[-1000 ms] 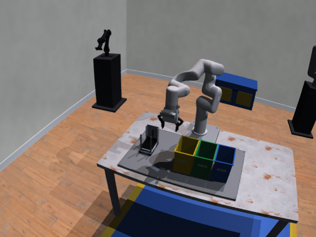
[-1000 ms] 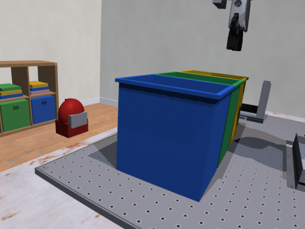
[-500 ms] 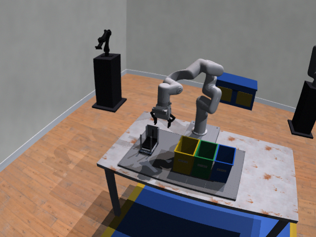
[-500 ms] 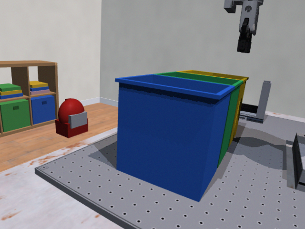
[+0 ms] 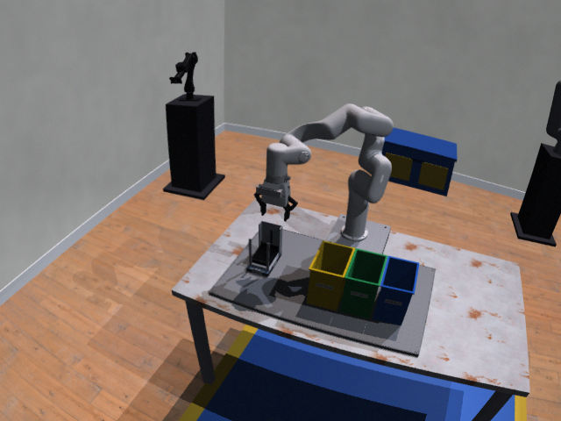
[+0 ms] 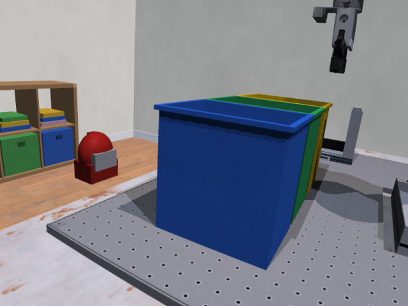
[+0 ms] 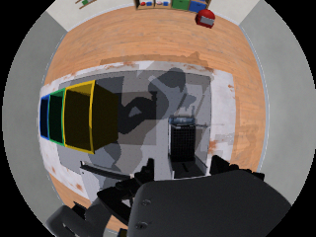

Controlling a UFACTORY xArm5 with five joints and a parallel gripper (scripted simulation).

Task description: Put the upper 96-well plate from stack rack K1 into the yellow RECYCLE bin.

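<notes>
Now: the dark 96-well plate 220 mm below my hand, 40 mm to the right of it and 20 mm behind it. The rest, counted from my hand: rack post: 170 mm below, 70 mm behind; pale plate: 230 mm below, 40 mm to the right, 20 mm behind; yellow bin: 250 mm to the left, 170 mm below, 80 mm ahead.
</notes>
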